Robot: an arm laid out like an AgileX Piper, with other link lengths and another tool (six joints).
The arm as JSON. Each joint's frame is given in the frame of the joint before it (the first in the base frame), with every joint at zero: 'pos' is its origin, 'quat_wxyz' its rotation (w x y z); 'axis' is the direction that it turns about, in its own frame. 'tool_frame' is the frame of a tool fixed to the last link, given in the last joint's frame.
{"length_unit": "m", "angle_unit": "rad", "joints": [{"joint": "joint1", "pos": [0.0, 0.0, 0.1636], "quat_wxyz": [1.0, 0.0, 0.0, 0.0], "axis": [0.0, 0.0, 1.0]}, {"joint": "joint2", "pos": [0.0, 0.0, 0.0], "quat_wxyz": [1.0, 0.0, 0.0, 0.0], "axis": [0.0, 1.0, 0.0]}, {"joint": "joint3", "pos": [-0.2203, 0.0, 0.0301], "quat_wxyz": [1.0, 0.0, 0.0, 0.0], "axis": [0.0, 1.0, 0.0]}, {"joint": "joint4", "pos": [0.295, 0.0, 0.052], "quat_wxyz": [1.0, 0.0, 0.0, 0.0], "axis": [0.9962, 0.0, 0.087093]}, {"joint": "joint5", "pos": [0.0, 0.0, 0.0], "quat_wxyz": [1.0, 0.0, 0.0, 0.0], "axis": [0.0, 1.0, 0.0]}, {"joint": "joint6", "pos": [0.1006, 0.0, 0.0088], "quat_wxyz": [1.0, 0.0, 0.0, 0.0], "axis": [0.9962, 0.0, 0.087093]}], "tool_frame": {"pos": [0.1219, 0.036, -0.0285], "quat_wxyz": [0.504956, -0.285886, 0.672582, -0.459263]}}
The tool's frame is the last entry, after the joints.
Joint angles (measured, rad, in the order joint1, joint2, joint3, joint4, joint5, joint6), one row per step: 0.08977 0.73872 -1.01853 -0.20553 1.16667 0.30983; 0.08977 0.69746 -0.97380 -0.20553 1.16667 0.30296; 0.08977 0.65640 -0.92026 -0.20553 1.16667 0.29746; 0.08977 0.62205 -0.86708 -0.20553 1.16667 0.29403; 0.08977 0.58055 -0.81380 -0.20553 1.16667 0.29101; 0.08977 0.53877 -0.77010 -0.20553 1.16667 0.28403; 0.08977 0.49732 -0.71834 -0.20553 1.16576 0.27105; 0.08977 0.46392 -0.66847 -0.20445 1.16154 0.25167; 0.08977 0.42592 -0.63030 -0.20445 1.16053 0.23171; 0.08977 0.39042 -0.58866 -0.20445 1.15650 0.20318; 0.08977 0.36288 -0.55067 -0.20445 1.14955 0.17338; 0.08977 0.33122 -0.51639 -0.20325 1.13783 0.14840; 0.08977 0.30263 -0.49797 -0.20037 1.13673 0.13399; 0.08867 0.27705 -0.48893 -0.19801 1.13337 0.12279; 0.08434 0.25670 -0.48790 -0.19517 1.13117 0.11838; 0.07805 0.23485 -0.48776 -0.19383 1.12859 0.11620; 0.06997 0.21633 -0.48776 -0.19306 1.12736 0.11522; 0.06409 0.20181 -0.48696 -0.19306 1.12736 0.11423; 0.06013 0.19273 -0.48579 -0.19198 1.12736 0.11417
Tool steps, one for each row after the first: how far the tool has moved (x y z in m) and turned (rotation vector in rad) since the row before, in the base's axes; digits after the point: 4 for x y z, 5 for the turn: -0.0073 -0.0009 -0.0076 -0.00514 0.00432 0.00481; -0.0074 -0.0008 -0.0115 -0.00495 0.01312 0.00388; -0.0066 -0.0007 -0.0131 -0.00404 0.01919 0.00246; -0.0071 -0.0007 -0.0116 -0.00310 0.01212 0.00219; -0.0063 -0.0008 -0.0081 -0.00485 0.00281 0.00510; -0.0066 -0.0010 -0.0117 -0.00955 0.01104 0.00971; -0.0054 -0.0008 -0.0126 -0.01309 0.01485 0.01552; -0.0051 -0.0011 -0.0075 -0.01304 0.00174 0.01508; -0.0047 -0.0013 -0.0094 -0.01907 0.00581 0.02207; -0.0035 -0.0013 -0.0093 -0.02013 0.00740 0.02364; -0.0021 -0.0007 -0.0064 -0.01502 -0.00562 0.02125; -0.0022 -0.0001 -0.0018 -0.00582 -0.00919 0.01166; -0.0007 -0.0001 0.0016 -0.00370 -0.01823 0.00839; -0.0001 -0.0004 0.0038 0.00139 -0.02065 0.00010; 0.0001 -0.0010 0.0045 0.00154 -0.02381 -0.00385; -0.0001 -0.0015 0.0038 0.00140 -0.01951 -0.00692; -0.0004 -0.0012 0.0025 0.00020 -0.01357 -0.00521; -0.0003 -0.0006 0.0013 0.00145 -0.00782 -0.00352
